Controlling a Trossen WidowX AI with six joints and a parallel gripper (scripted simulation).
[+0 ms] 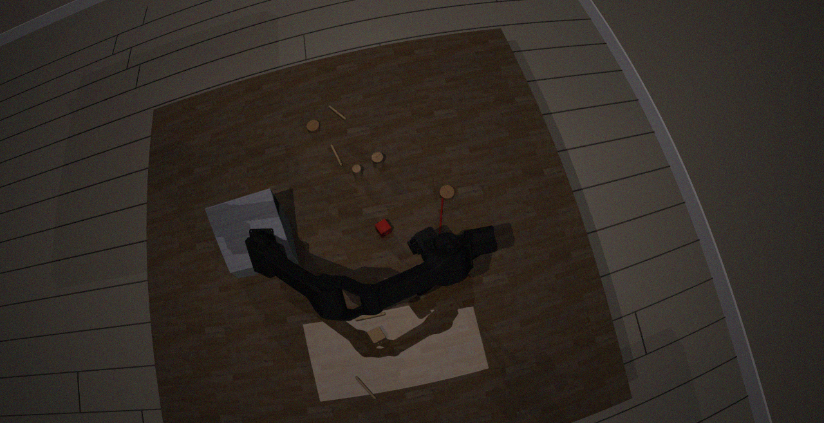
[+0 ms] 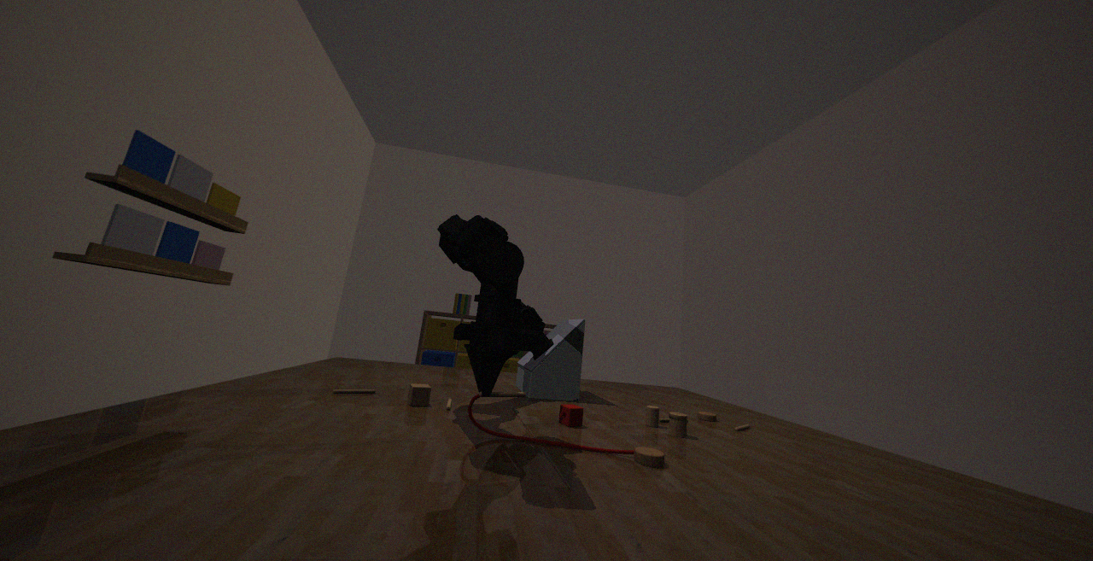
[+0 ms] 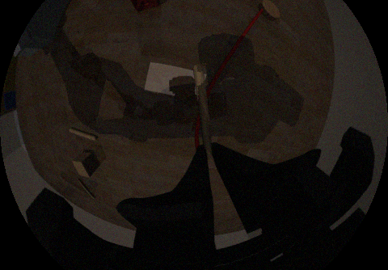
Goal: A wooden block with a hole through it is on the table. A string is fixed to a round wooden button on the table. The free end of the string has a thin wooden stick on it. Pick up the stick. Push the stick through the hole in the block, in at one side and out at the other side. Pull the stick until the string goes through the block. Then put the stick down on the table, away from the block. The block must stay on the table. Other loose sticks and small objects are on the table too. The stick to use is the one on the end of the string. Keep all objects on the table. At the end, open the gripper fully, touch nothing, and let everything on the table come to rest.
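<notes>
The red cube lies 130 mm behind my gripper tip, 150 mm to the left of it and 40 mm below it. The rest, counted from my gripper tip: small wooden block 180 mm behind, 130 mm to the right, 40 mm below.
</notes>
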